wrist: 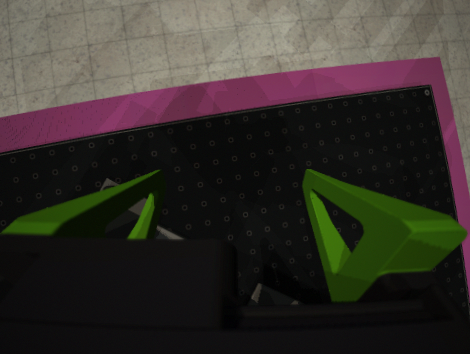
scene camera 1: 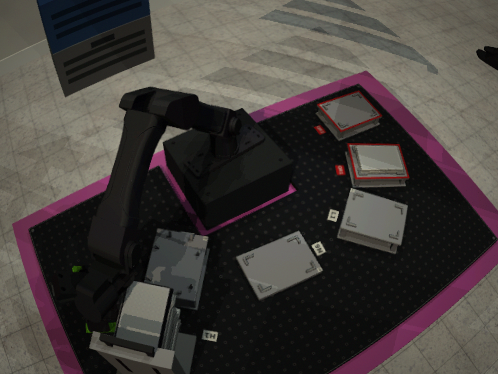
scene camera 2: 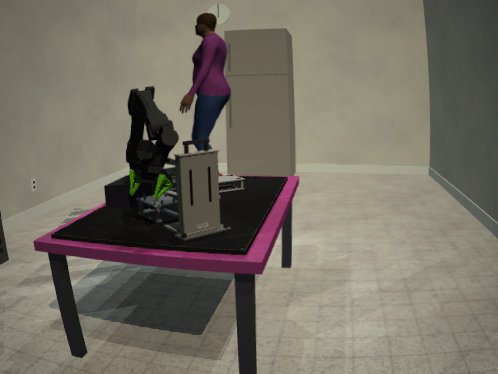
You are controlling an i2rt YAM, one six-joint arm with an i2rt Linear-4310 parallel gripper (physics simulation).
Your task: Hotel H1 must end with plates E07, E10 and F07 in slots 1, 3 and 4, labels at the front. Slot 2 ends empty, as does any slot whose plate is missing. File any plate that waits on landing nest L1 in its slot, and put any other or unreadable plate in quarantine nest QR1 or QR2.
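Frame: origin at the arm's base, x ahead, y left, z up, level; centimetres.
Seen in the pictures: gripper, fingertip midpoint: [wrist: 234,177] [scene camera 2: 142,197]; arm's base, link origin: [scene camera 1: 224,151].
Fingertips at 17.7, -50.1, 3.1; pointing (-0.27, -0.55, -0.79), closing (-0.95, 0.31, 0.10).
Offsets run from my fingertips to a thing's middle, as dx, dy, dz. "pt": to the spot under its first point.
Hotel H1 @(+14.6, +7.6, +2.3) [scene camera 1: 132,359] [scene camera 2: 200,200] stands upright at the table's near left, with a black handle on top. A pale plate-like surface @(pt +10.9, +11.9, +10.7) [scene camera 1: 145,305] shows at its upper part in scene camera 1; labels and slot contents cannot be read. My gripper [scene camera 1: 92,300] [scene camera 2: 145,197] [wrist: 234,177] is open and empty, above the mat beside the hotel. Landing nest L1 @(+17.2, +69.5, -9.6) [scene camera 1: 375,217] holds no visible plate. One red-rimmed quarantine nest @(-12.8, +91.4, -10.1) [scene camera 1: 350,111] is bare. The other red-rimmed nest @(pt +2.0, +77.0, -11.9) [scene camera 1: 351,172] bears a pale plate @(+5.4, +84.0, -7.7) [scene camera 1: 379,158], its label unreadable. Which is QR1 or QR2 is unclear.
A grey pegged stand [scene camera 1: 175,265] [scene camera 2: 155,206] is close beside the hotel. A low grey nest @(+10.8, +44.3, -11.5) [scene camera 1: 280,265] lies flat between it and L1. The black arm base [scene camera 1: 240,185] stands behind them. The pink table edge [wrist: 225,92] runs beyond the fingers.
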